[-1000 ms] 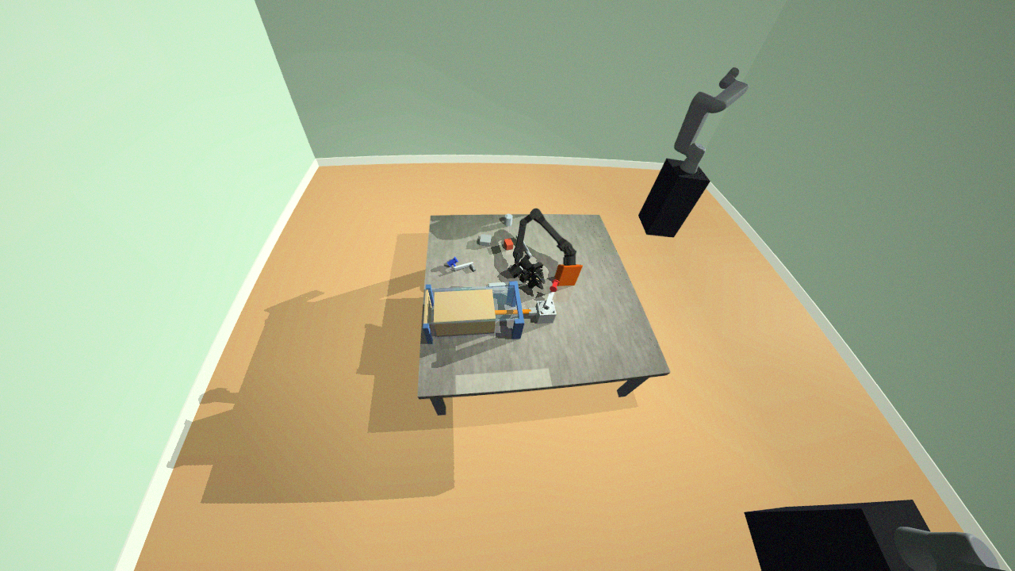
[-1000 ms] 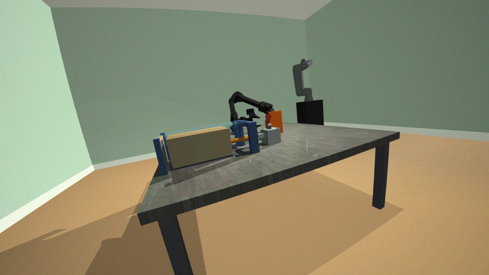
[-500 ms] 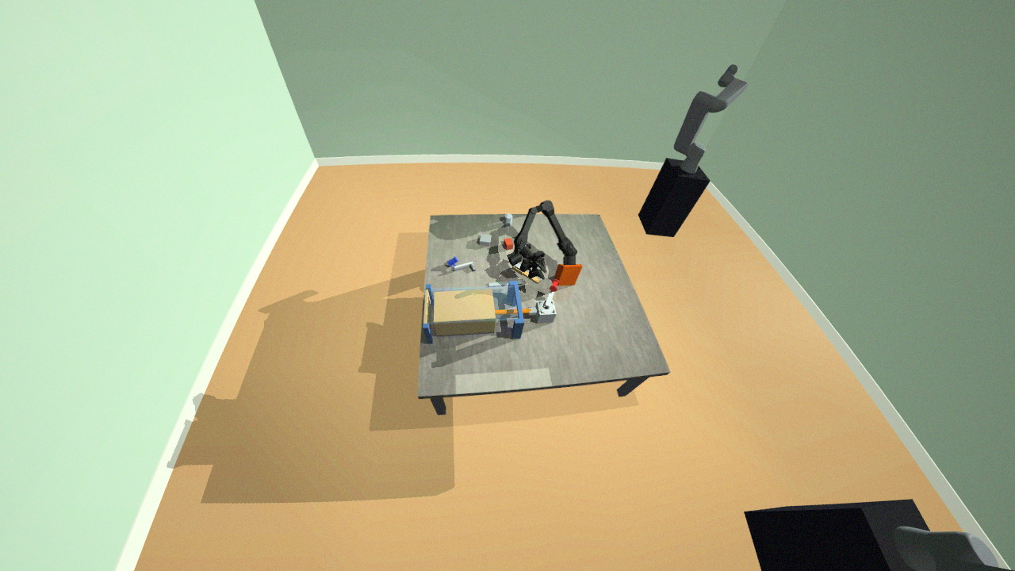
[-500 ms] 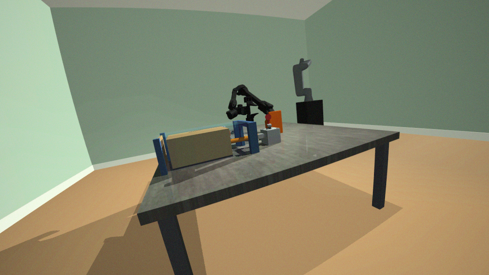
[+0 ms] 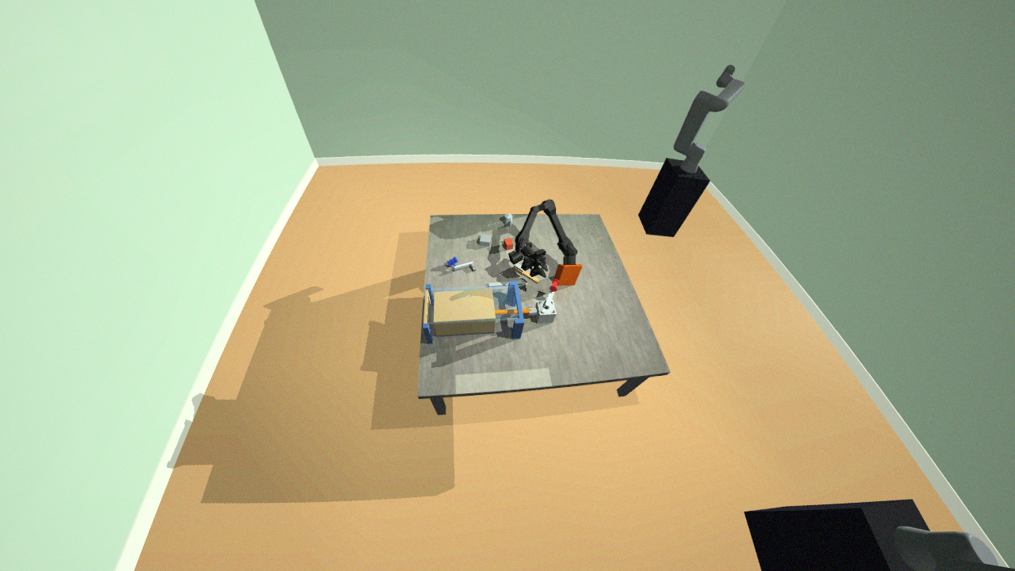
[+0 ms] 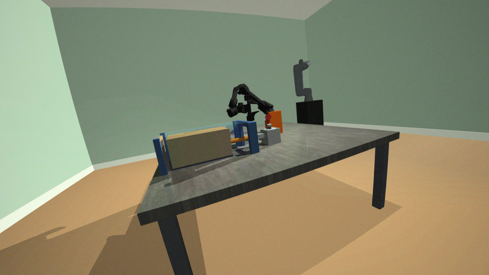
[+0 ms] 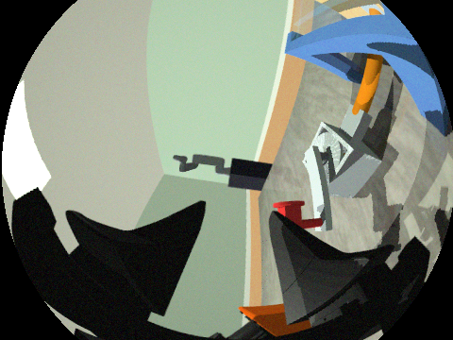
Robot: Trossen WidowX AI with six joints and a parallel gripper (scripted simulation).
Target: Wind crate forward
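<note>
The red knob is 90 mm below my gripper tip, 60 mm behind it and 10 mm to the left of it. From my gripper tip the other things lie so: tan-handled tool: 210 mm below, 190 mm to the right, 80 mm ahead; grey winch: 200 mm below, 100 mm to the left, 30 mm behind; grey bar: 230 mm below, 200 mm ahead, 100 mm to the right.
</note>
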